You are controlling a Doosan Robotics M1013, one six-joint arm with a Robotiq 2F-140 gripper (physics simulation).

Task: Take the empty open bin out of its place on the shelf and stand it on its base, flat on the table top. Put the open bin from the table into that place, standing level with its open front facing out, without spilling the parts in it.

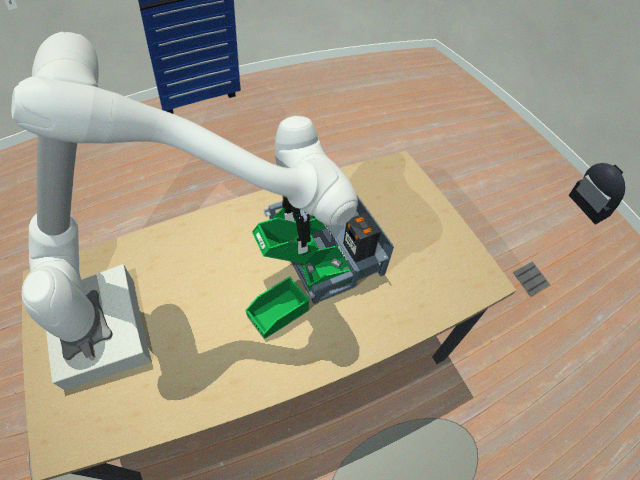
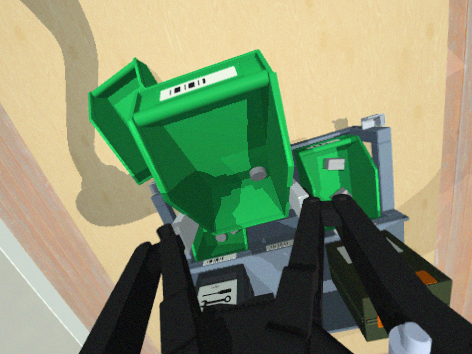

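Pixels of known places: gripper, between the fingertips: [image 1: 296, 239] [image 2: 239, 194]; arm's base, origin of its link: [image 1: 81, 325].
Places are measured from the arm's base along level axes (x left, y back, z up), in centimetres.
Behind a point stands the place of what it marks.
The green open bin with parts [image 1: 279, 238] @(x -6.2, y -70.5, z 3.7 cm) [image 2: 200, 135] @(x -12.0, y -65.9, z 7.0 cm) is off the table, held above the front of the grey shelf [image 1: 333, 290] @(x -26.0, y -78.6, z -7.4 cm) [image 2: 384, 160] @(x 9.6, y -80.4, z -0.5 cm). It is tilted, its labelled front lip raised; a round grey part lies toward its lower end. My gripper [image 1: 296, 232] @(x -11.1, y -73.7, z 6.6 cm) [image 2: 239, 194] @(x -11.1, y -73.7, z 6.6 cm) is shut on this bin, a finger against each side. The empty green bin [image 1: 279, 308] @(x -21.9, y -60.8, z -8.7 cm) [image 2: 112, 135] @(x -27.7, y -59.4, z -3.3 cm) stands on its base on the table, beside the shelf. The held bin hides much of the shelf place between the two shelved bins.
A green bin with grey parts [image 1: 324, 269] @(x -17.3, y -81.0, z -8.1 cm) [image 2: 220, 245] @(x -23.1, y -89.1, z -7.7 cm) sits on the shelf at one side, another [image 2: 340, 172] @(x 6.3, y -83.4, z -8.1 cm) at the other. A black box [image 1: 361, 240] @(x -25.3, y -87.3, z 12.5 cm) [image 2: 222, 287] @(x -20.2, y -87.4, z 5.2 cm) and an olive box with orange latches [image 2: 395, 285] stand behind them. The arm hides part of the shelf.
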